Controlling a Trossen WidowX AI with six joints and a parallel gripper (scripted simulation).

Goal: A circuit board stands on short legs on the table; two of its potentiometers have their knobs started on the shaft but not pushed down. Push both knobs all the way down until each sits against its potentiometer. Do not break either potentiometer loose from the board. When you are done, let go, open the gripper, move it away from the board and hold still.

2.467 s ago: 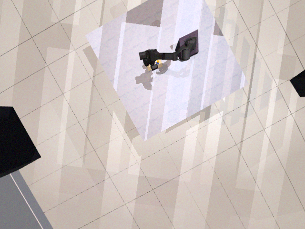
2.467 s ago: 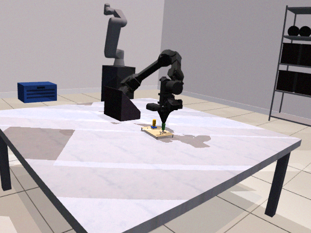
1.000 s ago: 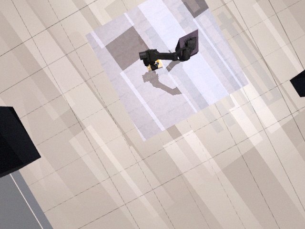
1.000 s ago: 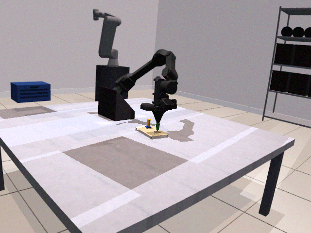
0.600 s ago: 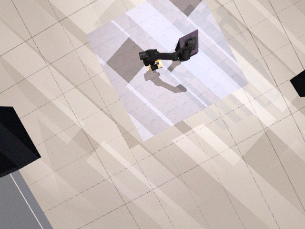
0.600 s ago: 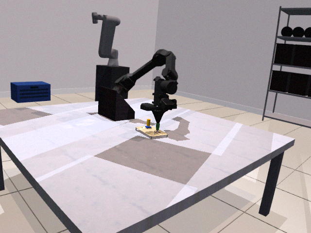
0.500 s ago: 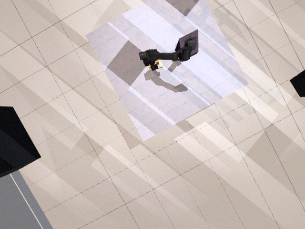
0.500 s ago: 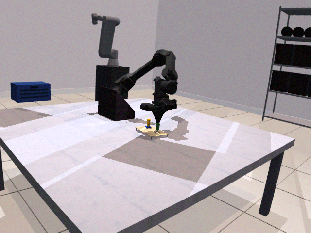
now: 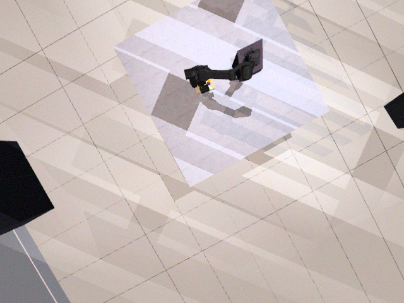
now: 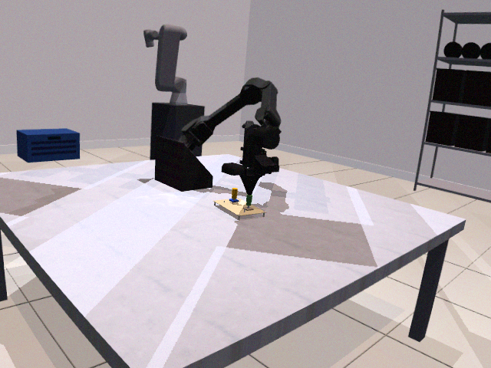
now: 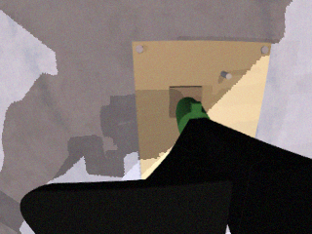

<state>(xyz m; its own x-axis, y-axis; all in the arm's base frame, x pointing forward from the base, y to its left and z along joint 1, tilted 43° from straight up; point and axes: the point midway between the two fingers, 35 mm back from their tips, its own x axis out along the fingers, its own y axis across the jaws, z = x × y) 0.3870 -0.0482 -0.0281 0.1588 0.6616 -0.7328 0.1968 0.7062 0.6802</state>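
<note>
Now: the green knob 10 mm below my gripper tip. The rest, counted from my gripper tip: orange-brown knob: 70 mm behind, 20 mm below, 10 mm to the left.
</note>
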